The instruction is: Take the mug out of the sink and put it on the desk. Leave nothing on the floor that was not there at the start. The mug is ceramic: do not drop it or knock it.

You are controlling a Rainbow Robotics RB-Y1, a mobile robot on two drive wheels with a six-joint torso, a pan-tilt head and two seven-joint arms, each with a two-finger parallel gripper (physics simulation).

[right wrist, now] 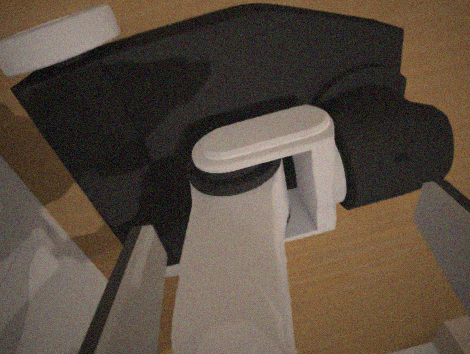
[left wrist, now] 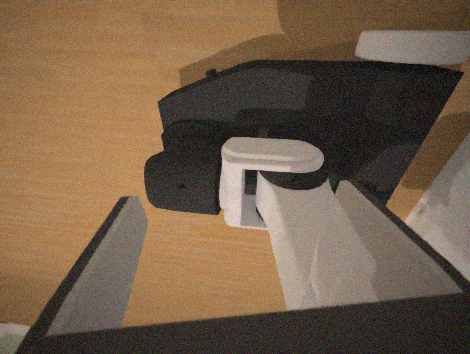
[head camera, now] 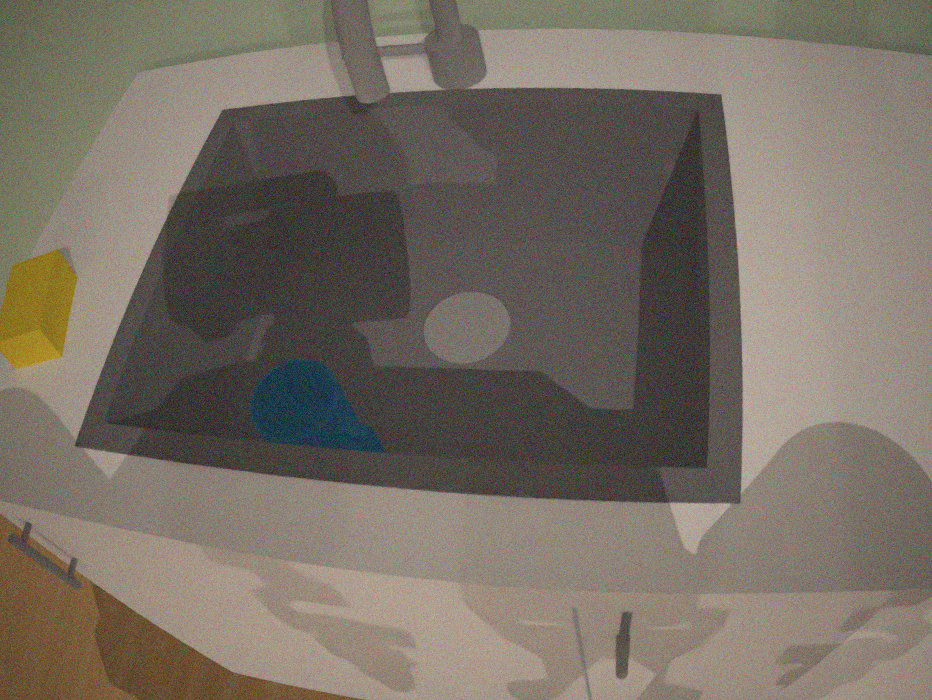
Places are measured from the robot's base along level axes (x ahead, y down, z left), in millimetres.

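Pixels of known places: left gripper, between the fingertips: (left wrist: pixel 241 201); right gripper, between the fingertips: (right wrist: pixel 286 221).
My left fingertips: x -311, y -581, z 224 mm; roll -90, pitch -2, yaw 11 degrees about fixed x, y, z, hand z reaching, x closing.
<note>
Ahead of a thing's pixels: the offset from my left fingertips to its top centre. "spot": to the spot under its first point. Level surfaces: height alone.
A blue mug {dx +750, dy -210, dz +106 mm} (head camera: pixel 301 403) is in the sink (head camera: pixel 723 301), at its near left in the head view; the near rim hides part of it. A narrower blue part points to the near right. The desk does not show in these views. My left gripper (left wrist: pixel 241 201) is open, with its fingers wide apart above the robot's own base and floor. My right gripper (right wrist: pixel 286 221) is open too, its fingers wide apart above the base. Neither gripper shows in the head view, and neither is at the mug.
A grey faucet (head camera: pixel 365 64) stands at the sink's back edge. A yellow block {dx +753, dy -375, dz +366 mm} (head camera: pixel 33 308) is on the counter {dy -330 mm} (head camera: pixel 821 226) left of the sink. Cabinet handles {spot: dx +543, dy -227, dz -196 mm} (head camera: pixel 623 644) stick out from the front. The robot's dark base (left wrist: pixel 280 90) (right wrist: pixel 150 100) stands on the wooden floor {dy +580 mm} (left wrist: pixel 75 100) (right wrist: pixel 360 280).
</note>
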